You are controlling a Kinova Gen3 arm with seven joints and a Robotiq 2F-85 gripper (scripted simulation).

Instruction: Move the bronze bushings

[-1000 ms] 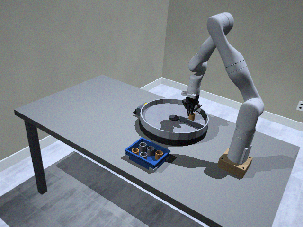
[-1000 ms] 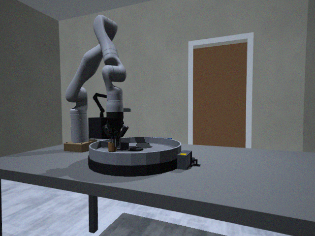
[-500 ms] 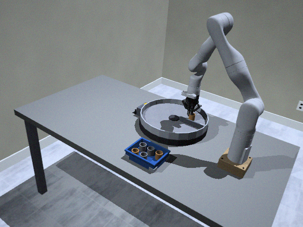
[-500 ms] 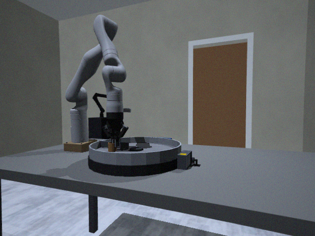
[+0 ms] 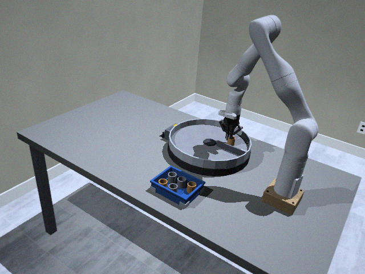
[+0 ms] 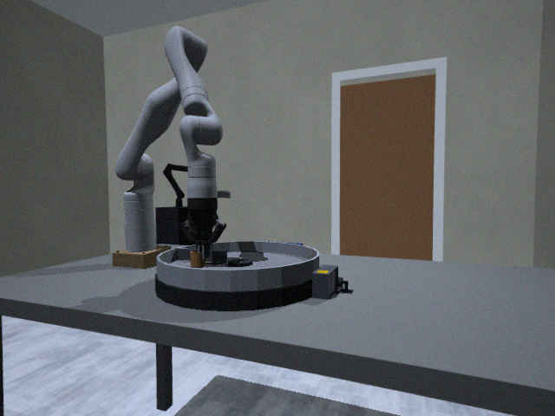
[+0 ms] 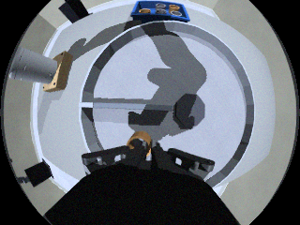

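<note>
The turntable disc is 7 cm to the left of my hand, 6 cm ahead of it and 4 cm below it.
</note>
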